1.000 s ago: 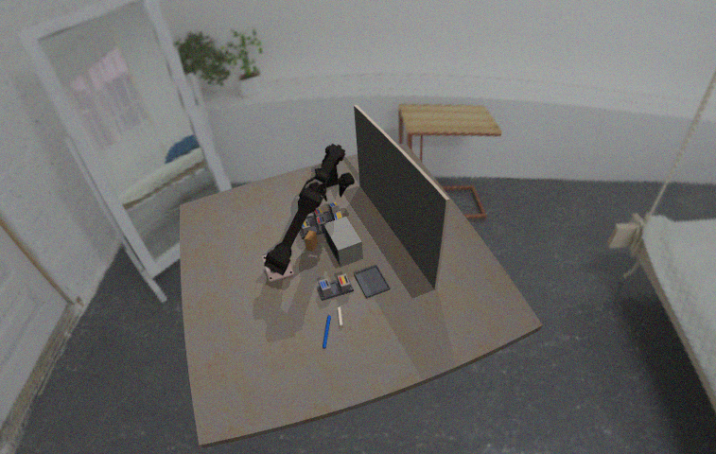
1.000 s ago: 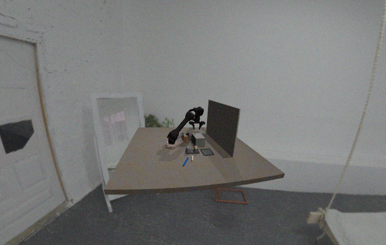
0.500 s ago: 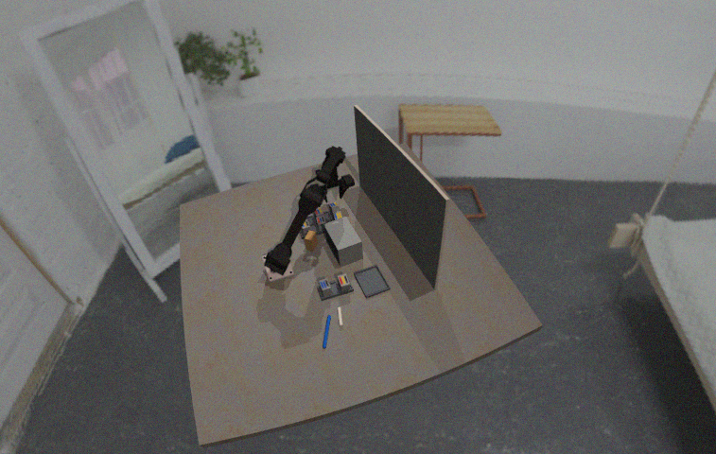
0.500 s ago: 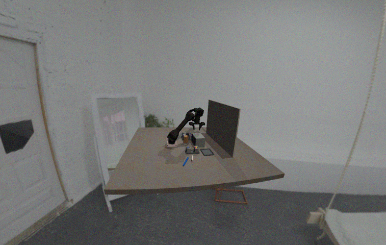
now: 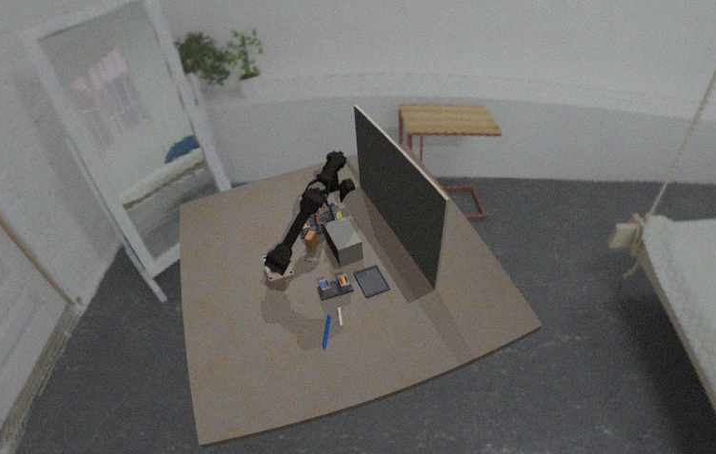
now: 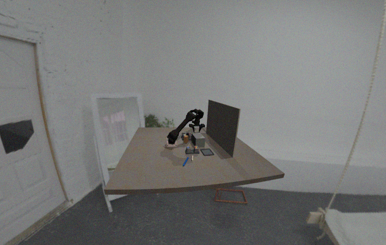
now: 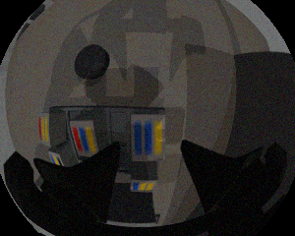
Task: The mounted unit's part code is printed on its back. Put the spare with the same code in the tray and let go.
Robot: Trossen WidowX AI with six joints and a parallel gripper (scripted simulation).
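Right now my gripper tip is 20 mm above the spare. The rest, counted from my gripper tip: grey mounted unit (210 mm to the right, 30 mm behind, 10 mm below); then brown block (150 mm to the right, 150 mm behind, 30 mm below); then dark round thing (90 mm to the left, 80 mm behind, 50 mm below).
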